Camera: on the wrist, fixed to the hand. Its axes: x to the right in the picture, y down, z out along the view.
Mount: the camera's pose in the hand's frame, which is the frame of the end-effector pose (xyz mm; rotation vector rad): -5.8 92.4 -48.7 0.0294 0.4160 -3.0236
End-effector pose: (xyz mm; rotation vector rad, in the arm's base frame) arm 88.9 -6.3 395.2 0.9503 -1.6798 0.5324
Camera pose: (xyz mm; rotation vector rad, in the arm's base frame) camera 43.4 85.6 415.8 1.8021 1.1452 -1.2053
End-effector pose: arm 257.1 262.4 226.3 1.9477 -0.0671 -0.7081
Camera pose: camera 300.3 259.3 321.5 -0.2924 -2.3296 1.0943
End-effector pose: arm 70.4 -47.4 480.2 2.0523 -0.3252 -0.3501
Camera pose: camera 75.6 -50.3 584.6 -0.5728 -2.6373 1.1141
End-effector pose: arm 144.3 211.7 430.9 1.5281 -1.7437 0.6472
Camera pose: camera 63.0 268.4 464.3 1.7215 1.5729 -0.6652
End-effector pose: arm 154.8 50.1 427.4 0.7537 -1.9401 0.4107
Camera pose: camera 128.6 149.3 448.0 2.0903 0.9030 -1.1331
